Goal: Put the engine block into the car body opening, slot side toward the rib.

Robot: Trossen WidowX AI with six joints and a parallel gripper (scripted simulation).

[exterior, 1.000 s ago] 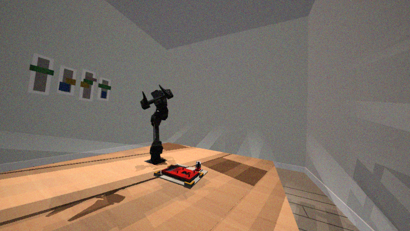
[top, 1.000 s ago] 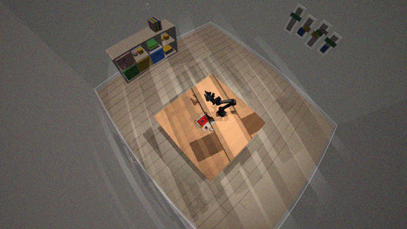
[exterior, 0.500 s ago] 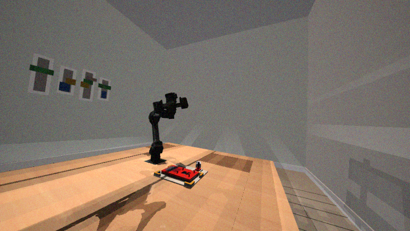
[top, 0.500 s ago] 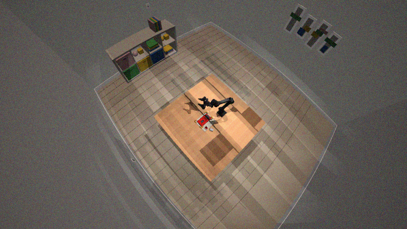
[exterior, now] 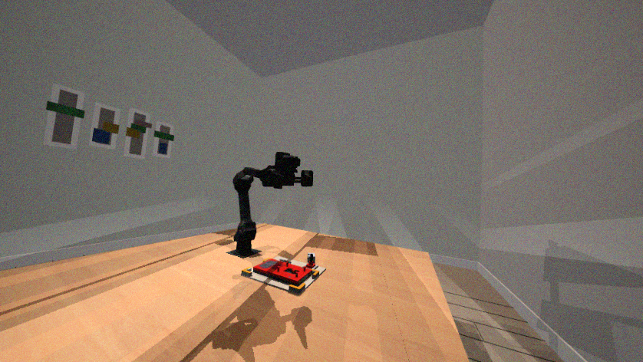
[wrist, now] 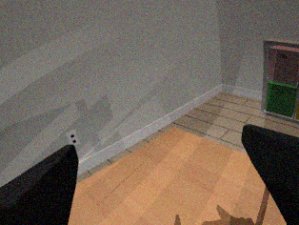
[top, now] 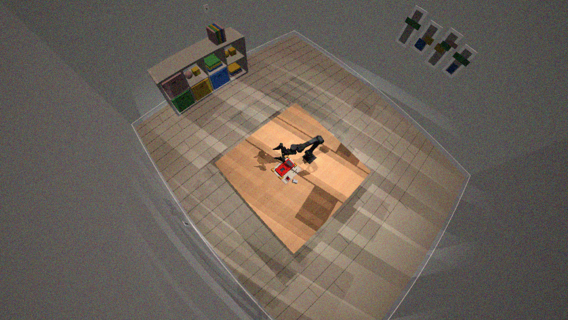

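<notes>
The engine block lies 350 mm below my gripper tip, 290 mm to the left of it and 30 mm behind it.
</notes>
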